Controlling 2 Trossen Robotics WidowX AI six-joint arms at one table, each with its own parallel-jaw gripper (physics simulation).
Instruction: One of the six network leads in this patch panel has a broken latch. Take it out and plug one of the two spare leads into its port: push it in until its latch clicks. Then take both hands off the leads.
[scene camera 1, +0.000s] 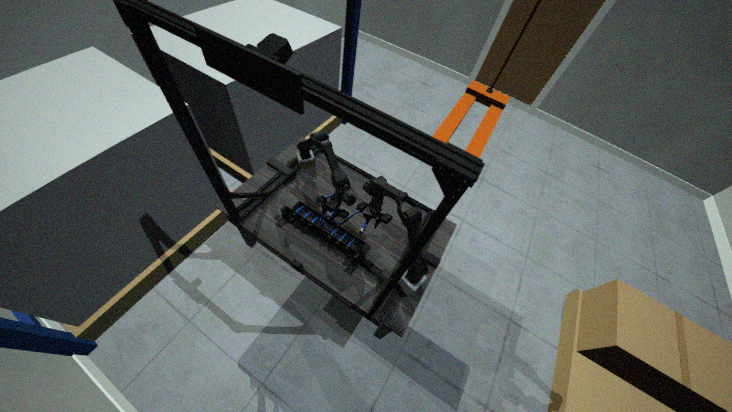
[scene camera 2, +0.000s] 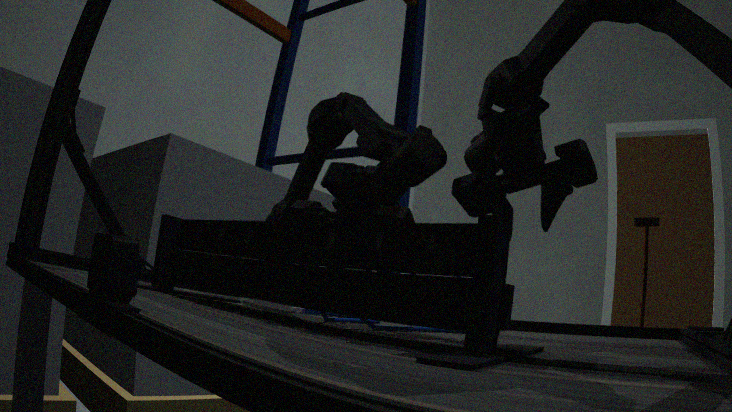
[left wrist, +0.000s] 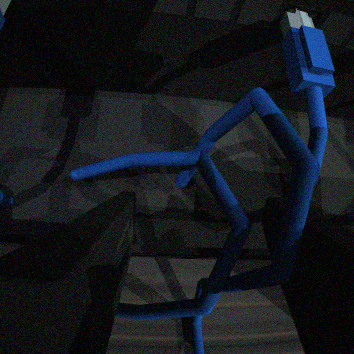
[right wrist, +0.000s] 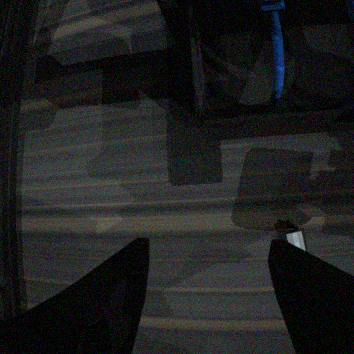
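The black patch panel stands on the dark wooden table, with blue leads plugged in along it. My left gripper is open and empty, hanging over a tangle of loose blue cable behind the panel. A blue plug with a pale tip shows at the top right of the left wrist view; I cannot tell if it sits in a port. My right gripper is open and empty, low over the table. A spare lead lies there, its pale tip just beyond the right-hand finger.
A black gantry frame spans the table, with posts at the corners. One plugged lead shows at the top of the right wrist view.
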